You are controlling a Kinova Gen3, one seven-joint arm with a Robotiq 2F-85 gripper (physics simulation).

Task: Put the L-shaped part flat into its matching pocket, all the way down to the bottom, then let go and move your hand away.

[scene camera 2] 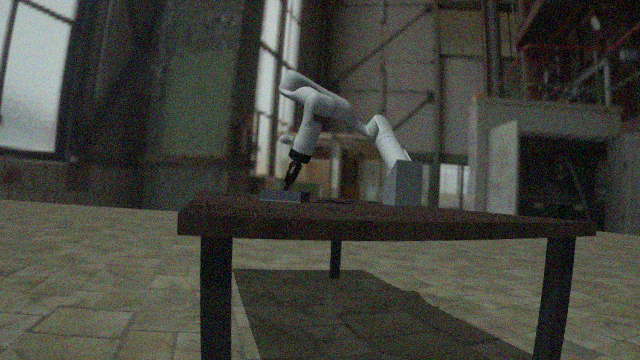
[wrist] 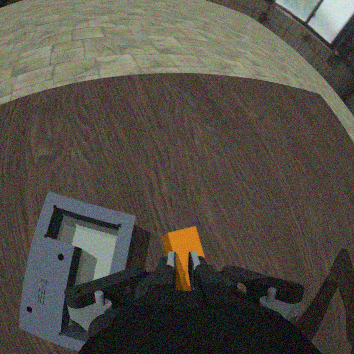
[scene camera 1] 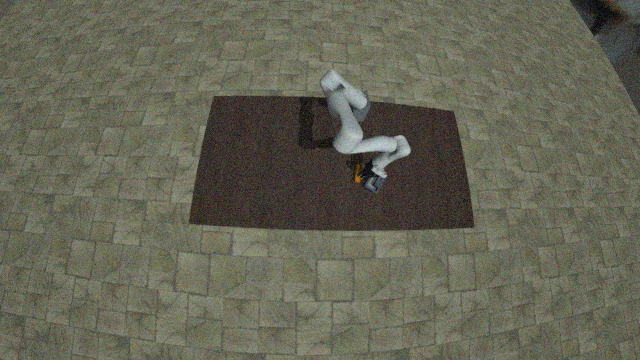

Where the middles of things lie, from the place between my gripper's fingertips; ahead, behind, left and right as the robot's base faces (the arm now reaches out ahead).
My hand is 3 cm past the orange L-shaped part point(wrist: 181, 241), 2 cm above it and 1 cm to the right of it.
